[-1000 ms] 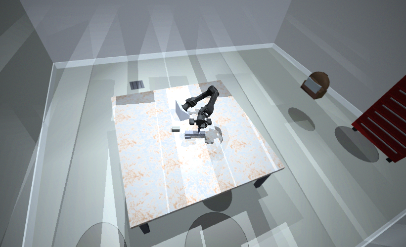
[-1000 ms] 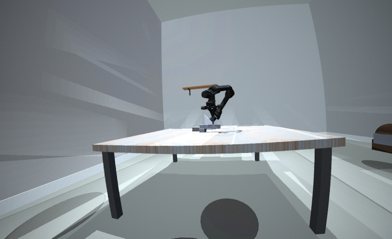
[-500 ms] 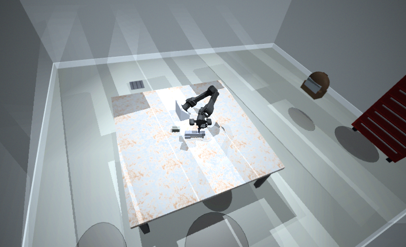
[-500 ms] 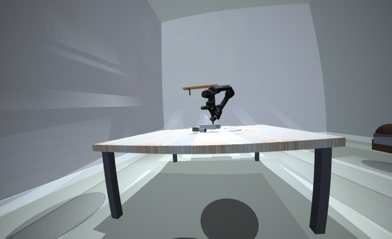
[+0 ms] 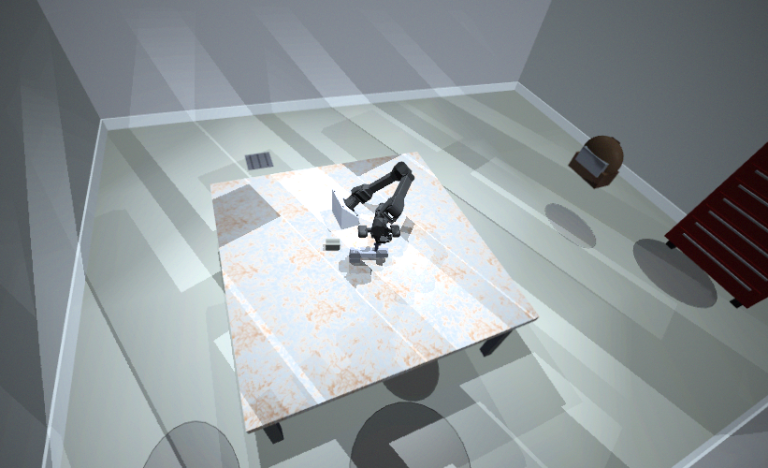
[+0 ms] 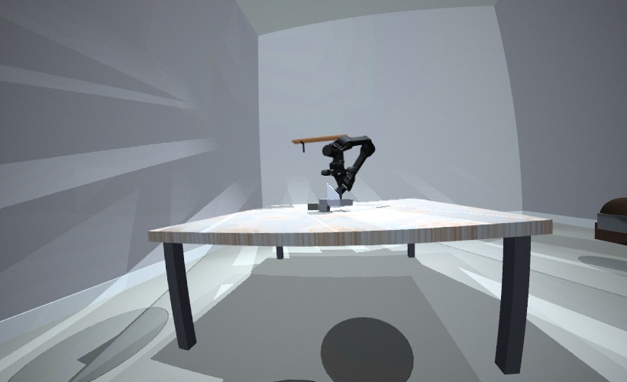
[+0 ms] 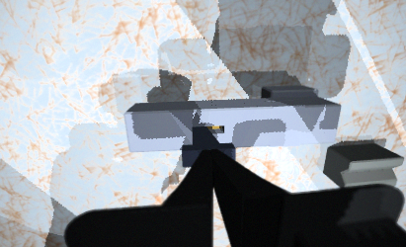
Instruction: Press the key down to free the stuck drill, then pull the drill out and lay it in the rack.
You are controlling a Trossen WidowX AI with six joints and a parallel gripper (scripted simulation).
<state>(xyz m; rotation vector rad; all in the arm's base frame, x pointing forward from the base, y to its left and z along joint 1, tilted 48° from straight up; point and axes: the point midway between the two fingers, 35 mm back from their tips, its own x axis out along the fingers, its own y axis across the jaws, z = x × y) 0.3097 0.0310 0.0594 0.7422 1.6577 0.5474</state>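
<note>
My gripper tip is 3 cm above the dark key. Also, from my gripper tip: rack (12 cm behind, 18 cm to the right, 11 cm below); then drill (2 cm behind, 5 cm to the right, 8 cm below).
</note>
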